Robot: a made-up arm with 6 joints.
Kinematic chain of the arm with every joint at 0, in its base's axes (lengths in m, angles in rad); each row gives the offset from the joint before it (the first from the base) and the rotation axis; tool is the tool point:
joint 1: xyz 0 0 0.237 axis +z
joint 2: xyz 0 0 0 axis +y
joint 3: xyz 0 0 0.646 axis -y
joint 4: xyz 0 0 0 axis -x
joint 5: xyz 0.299 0 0 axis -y
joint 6: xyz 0 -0.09 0 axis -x
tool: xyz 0 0 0
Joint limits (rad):
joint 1: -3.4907..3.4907
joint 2: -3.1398..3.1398
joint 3: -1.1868..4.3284
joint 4: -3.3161..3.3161
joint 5: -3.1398..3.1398
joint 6: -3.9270..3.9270
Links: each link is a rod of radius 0.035 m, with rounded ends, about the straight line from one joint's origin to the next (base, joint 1, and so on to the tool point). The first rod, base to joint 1, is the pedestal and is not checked.
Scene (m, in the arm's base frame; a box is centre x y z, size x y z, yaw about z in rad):
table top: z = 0
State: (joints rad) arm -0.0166 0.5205 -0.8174 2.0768 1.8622 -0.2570
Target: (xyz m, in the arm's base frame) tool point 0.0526 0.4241 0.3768
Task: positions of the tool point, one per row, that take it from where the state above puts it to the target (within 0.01 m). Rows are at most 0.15 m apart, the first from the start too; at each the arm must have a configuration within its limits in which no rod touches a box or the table.
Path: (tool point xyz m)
1: 0.4375 0.1594 0.4888
2: 0.3730 0.2679 0.4558
3: 0.2810 0.3519 0.4260
4: 0.1708 0.4050 0.3996
5: 0.0526 0.4241 0.3768

